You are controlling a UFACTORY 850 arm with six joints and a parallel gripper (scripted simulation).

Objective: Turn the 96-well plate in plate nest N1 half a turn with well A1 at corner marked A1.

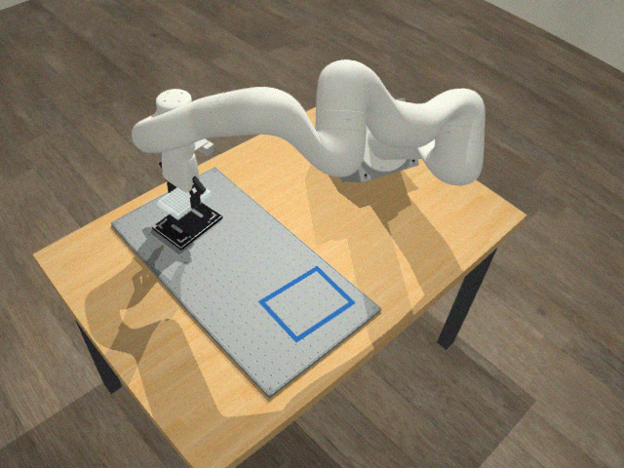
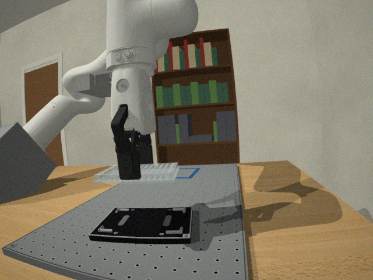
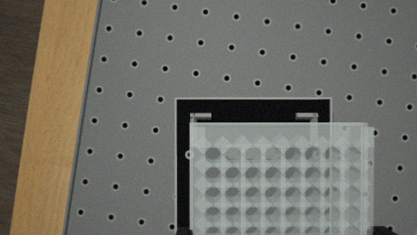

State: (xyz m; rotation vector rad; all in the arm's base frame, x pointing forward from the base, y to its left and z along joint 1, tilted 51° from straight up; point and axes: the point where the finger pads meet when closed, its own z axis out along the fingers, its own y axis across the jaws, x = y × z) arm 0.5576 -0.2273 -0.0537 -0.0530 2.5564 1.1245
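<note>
Right now my hand is 100 mm above the black plate nest N1. From my hand the other things lie so: A1 corner mark 100 mm below, 80 mm ahead, 40 mm to the right; 96-well plate 10 mm below.
</note>
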